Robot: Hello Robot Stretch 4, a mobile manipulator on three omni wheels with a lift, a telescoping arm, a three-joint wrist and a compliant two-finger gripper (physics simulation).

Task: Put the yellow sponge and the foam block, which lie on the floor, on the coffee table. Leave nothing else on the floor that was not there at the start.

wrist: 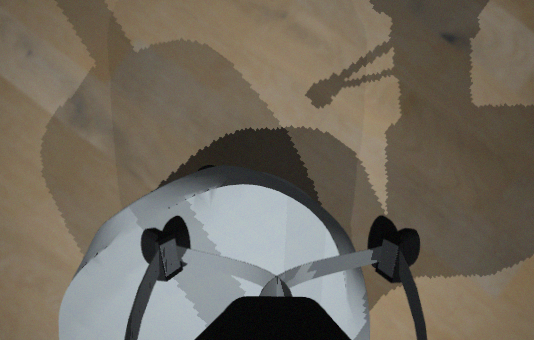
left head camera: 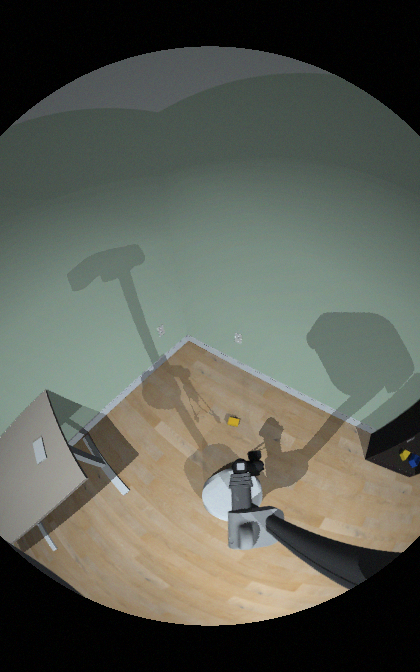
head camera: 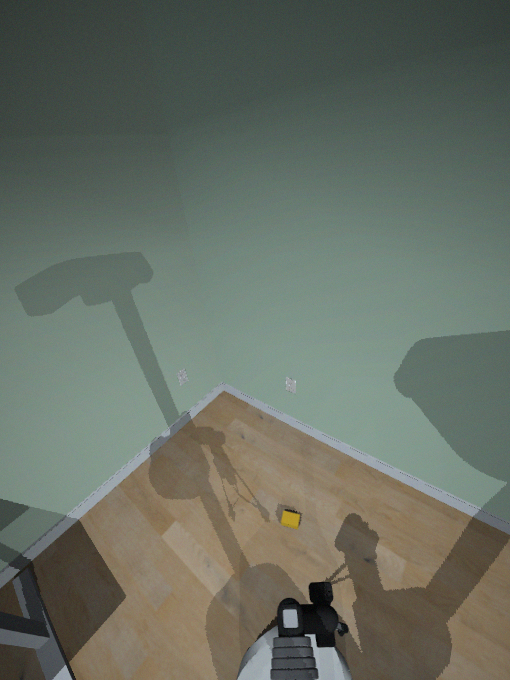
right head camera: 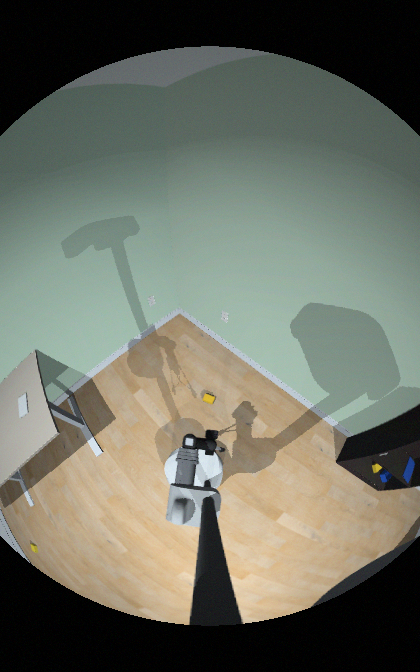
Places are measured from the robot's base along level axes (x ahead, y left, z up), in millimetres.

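Where they show: gripper, fingertip midpoint: (wrist: 278, 236).
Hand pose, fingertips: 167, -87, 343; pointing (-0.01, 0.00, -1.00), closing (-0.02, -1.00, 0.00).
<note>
After its pixels a point has its place, as x, y, z.
A small yellow block (head camera: 290, 519) {618, -41, 17} (left head camera: 233, 421) {616, -43, 18} (right head camera: 209, 398) {618, -52, 17} lies on the floor ahead of the robot, toward the room corner. A second small yellow piece (right head camera: 34, 547) lies on the floor at the lower left of the right head view, near the wall. I cannot tell for certain which is the sponge and which the foam block. My gripper (wrist: 278, 236) {167, -87, 343} points down over the white base, its fingertips wide apart with nothing between them. In the head views its fingers are hidden. The coffee table does not show in these views.
A tan desk (left head camera: 30, 490) {-248, 1143, 693} (right head camera: 25, 440) {-157, 985, 693} with grey legs stands at the left, a white card on it. A black shelf (left head camera: 395, 430) {113, -1357, 379} (right head camera: 377, 447) {41, -1301, 496} holding yellow and blue things stands at the right. Two walls meet ahead, beyond the yellow block.
</note>
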